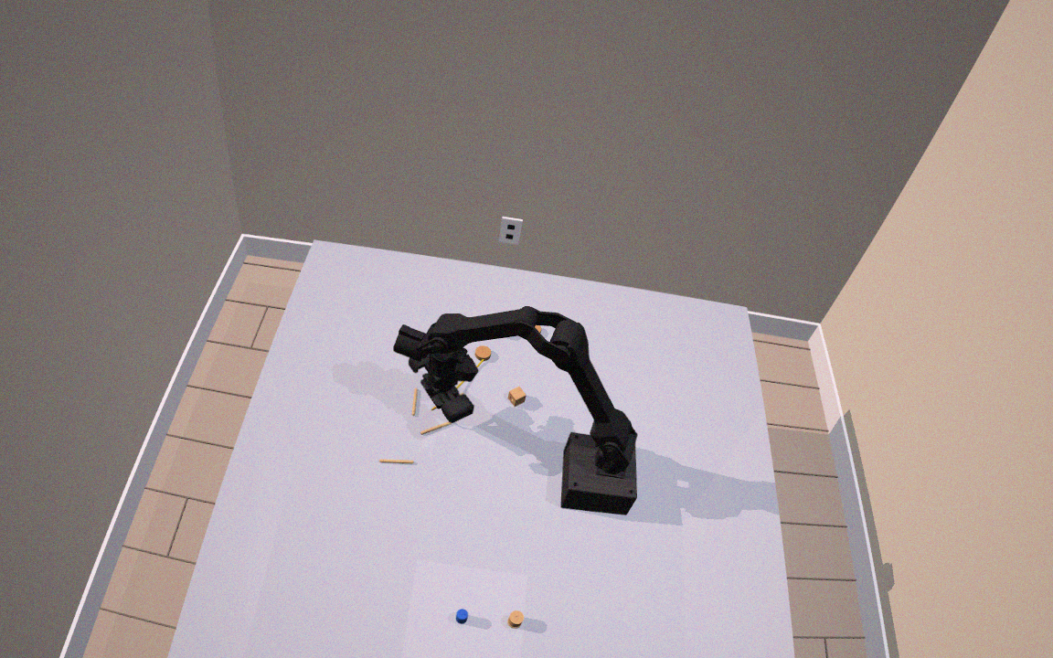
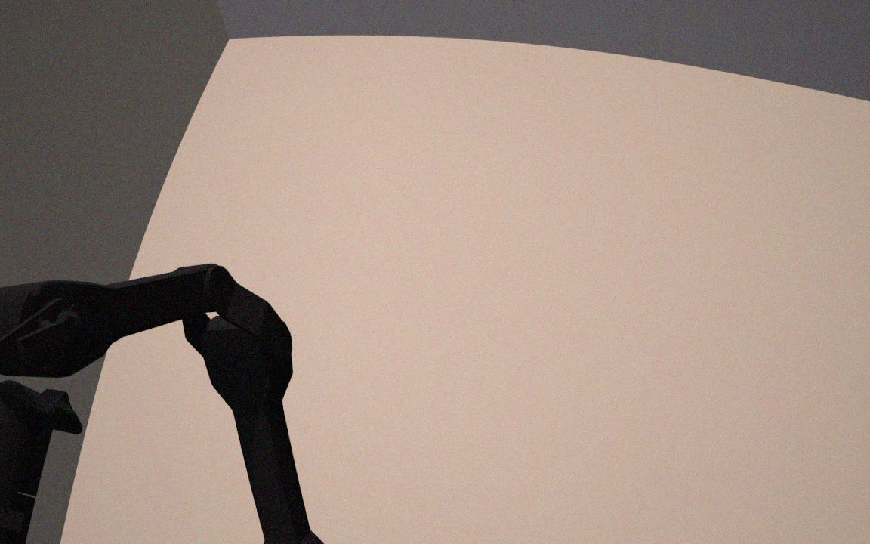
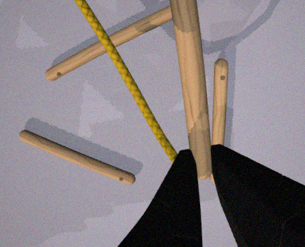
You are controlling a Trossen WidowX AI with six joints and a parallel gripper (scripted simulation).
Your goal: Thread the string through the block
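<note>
Now: the wooden block 180 mm behind my gripper tip, 90 mm to the right of it and 40 mm below it. From my gripper tip the other things lie so: thin wooden stick 10 mm behind, 10 mm to the right; blue peg 120 mm behind, 470 mm to the left, 40 mm below; round wooden button 80 mm behind, 210 mm to the right, 50 mm below.
</note>
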